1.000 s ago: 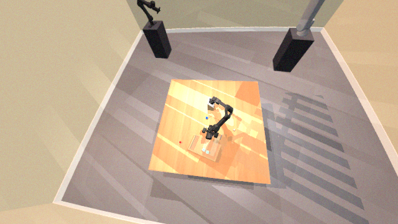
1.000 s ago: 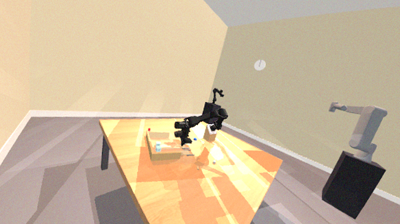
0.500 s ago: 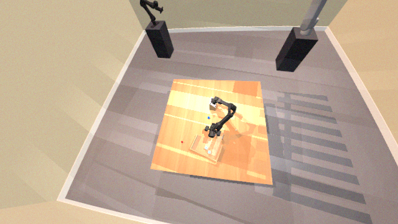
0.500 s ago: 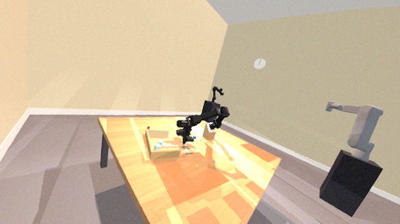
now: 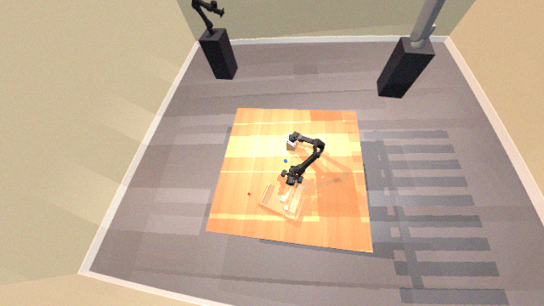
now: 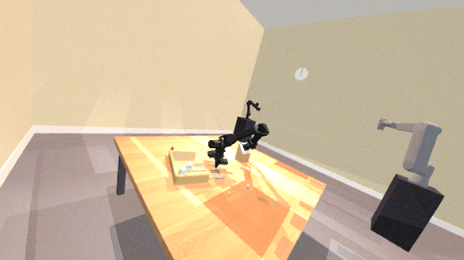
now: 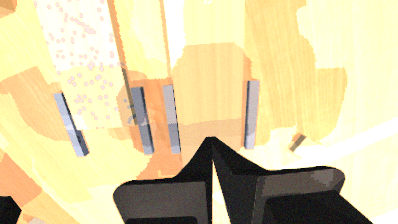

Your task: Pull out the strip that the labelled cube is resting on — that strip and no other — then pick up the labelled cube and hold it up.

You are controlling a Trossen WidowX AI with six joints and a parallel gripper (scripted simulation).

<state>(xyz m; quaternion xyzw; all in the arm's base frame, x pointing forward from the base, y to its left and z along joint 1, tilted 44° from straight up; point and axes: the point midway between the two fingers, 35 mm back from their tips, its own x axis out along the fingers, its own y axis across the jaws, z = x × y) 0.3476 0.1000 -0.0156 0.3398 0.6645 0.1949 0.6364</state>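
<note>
Now: the pale speckled band 16 cm ahead of my gripper tip and 6 cm to the left of it. Round my gripper tip: tiny blue piece (17 cm behind, 9 cm to the right); red marker (20 cm ahead, 35 cm to the right, 1 cm above).
</note>
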